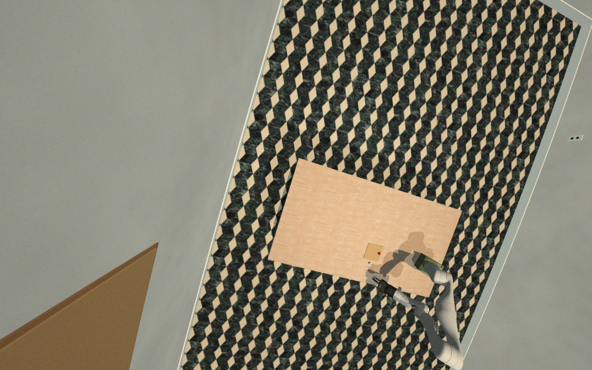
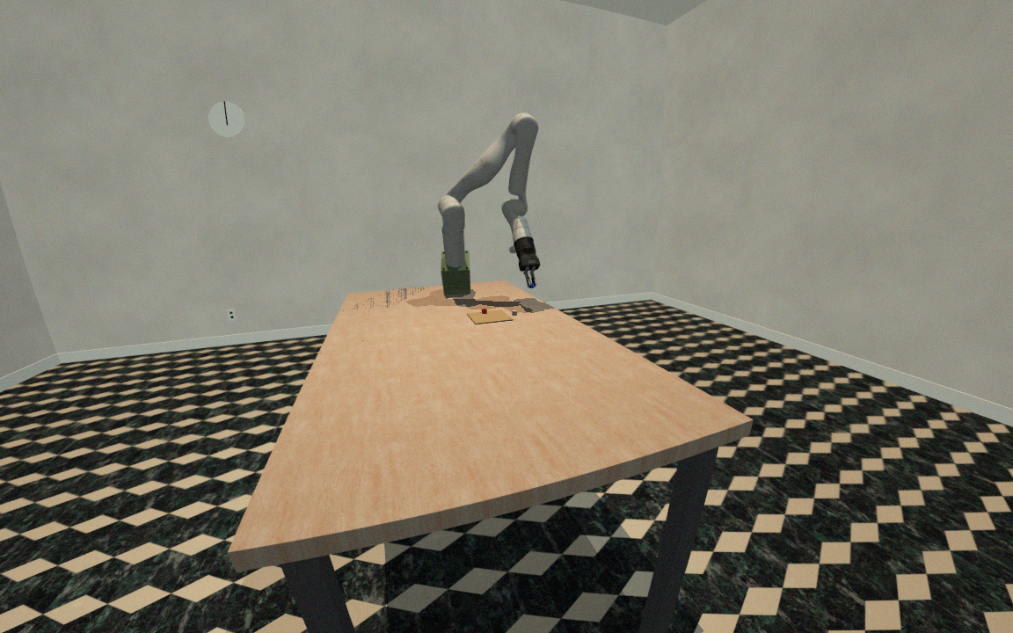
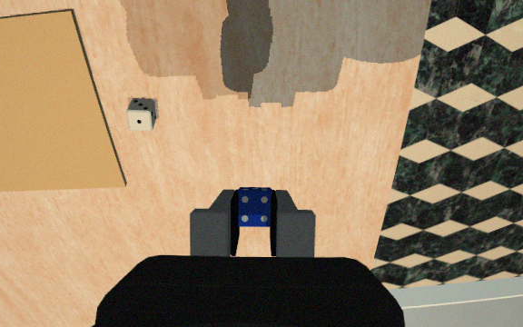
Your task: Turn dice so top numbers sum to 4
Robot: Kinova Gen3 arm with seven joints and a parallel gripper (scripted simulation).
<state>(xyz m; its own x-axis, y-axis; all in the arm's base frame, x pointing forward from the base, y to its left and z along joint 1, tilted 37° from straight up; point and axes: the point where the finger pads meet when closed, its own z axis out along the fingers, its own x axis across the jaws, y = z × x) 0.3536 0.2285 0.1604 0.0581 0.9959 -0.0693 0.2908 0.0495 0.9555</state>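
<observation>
The blue die lies 10 mm below my hand. The rest, counted from my hand: tan mat 170 mm to the right, 120 mm below; red die 50 mm behind, 180 mm to the right, 110 mm below; white die 10 mm ahead, 80 mm to the right, 110 mm below.
</observation>
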